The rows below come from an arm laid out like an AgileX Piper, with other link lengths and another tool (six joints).
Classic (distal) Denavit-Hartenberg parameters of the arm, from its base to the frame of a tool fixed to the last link. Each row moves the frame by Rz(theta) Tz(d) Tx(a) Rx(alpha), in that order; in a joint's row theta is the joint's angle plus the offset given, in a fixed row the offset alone. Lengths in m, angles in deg.
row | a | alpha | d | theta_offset
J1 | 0 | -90 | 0.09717 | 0
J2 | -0.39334 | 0 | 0 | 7.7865
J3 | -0.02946 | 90 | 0 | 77.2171
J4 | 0 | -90 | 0.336 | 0
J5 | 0 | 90 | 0 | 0
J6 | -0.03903 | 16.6 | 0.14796 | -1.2
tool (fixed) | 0 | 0 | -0.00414 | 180
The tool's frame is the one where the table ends.
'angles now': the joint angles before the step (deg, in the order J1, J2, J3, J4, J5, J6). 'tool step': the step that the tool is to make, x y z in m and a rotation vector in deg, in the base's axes. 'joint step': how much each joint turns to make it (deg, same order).
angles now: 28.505, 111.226, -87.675, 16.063, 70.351, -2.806
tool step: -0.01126, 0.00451, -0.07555, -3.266, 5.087, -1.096
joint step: 1.213, 4.302, 5.774, 0.153, -4.511, 1.135
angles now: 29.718, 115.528, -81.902, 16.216, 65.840, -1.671
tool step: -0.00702, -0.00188, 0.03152, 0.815, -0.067, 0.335
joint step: 0.000, -2.784, -1.009, 0.303, 3.366, 0.390
